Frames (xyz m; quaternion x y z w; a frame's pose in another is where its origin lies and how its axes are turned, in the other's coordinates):
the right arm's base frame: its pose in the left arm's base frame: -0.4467 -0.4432 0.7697 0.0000 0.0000 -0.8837 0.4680
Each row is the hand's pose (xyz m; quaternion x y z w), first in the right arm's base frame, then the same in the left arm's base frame.
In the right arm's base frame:
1: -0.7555 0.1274 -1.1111 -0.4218 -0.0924 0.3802 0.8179
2: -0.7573 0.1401 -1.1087 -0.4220 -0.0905 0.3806 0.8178
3: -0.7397 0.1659 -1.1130 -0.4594 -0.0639 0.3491 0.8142
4: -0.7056 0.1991 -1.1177 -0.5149 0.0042 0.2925 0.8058
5: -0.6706 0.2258 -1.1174 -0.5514 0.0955 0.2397 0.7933
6: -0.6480 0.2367 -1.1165 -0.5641 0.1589 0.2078 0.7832
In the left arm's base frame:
1: 0.0832 0.1101 -0.3414 -0.2791 0.3295 -0.5449 0.7188
2: 0.0947 0.1045 -0.3390 -0.2775 0.3306 -0.5446 0.7191
3: 0.1062 0.0754 -0.3433 -0.2715 0.3761 -0.5562 0.6896
4: 0.1145 0.0286 -0.3480 -0.2373 0.4570 -0.5752 0.6356
5: 0.1169 -0.0154 -0.3477 -0.1737 0.5320 -0.5889 0.5831
6: 0.1132 -0.0402 -0.3468 -0.1236 0.5729 -0.5949 0.5502

